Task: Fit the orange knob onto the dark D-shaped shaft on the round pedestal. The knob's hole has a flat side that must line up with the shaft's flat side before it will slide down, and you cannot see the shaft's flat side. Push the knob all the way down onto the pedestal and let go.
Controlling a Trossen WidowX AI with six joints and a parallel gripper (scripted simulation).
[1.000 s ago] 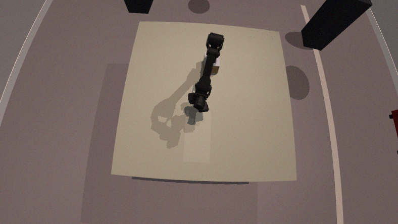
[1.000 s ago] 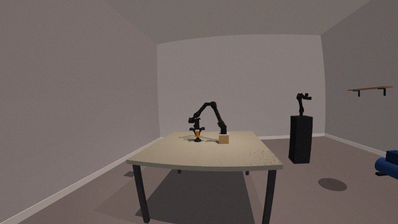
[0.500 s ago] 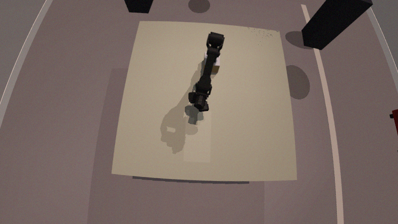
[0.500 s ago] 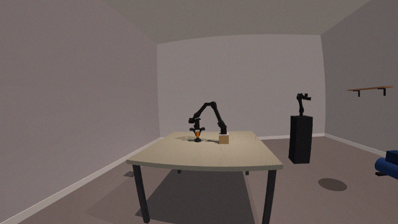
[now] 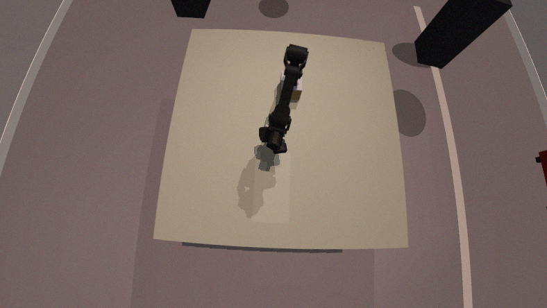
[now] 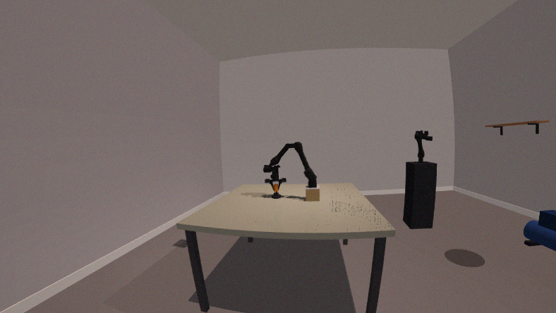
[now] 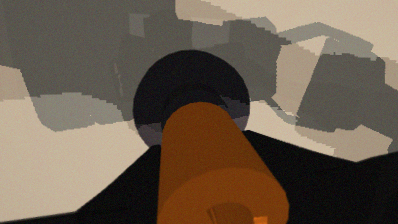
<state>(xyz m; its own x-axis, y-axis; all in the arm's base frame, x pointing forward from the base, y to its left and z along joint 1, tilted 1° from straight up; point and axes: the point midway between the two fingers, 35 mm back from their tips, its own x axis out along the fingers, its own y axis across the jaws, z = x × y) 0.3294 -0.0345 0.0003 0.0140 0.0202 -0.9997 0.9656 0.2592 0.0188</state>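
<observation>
Now: the orange knob 20 mm above my gripper tip. The rest, counted from my gripper tip: round pedestal: 40 mm below.
</observation>
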